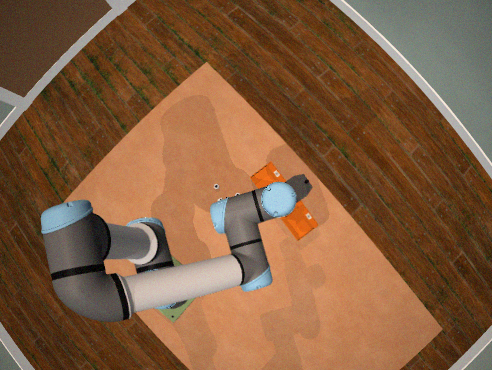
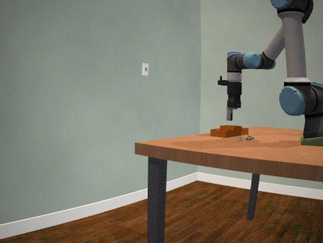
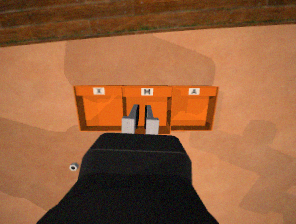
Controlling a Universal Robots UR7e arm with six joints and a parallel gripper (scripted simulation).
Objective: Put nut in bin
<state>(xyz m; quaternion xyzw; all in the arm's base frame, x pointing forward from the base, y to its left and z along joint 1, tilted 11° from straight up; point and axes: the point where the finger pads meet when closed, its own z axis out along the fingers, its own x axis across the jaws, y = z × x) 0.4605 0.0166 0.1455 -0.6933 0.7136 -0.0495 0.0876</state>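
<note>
Right now my hand is 17 cm past the pale block, 11 cm to the right of it and 8 cm above it. Also, from my hand: brass bolt 12 cm behind, 8 cm below; then brass nut 16 cm behind, 9 cm below, 5 cm to the left.
</note>
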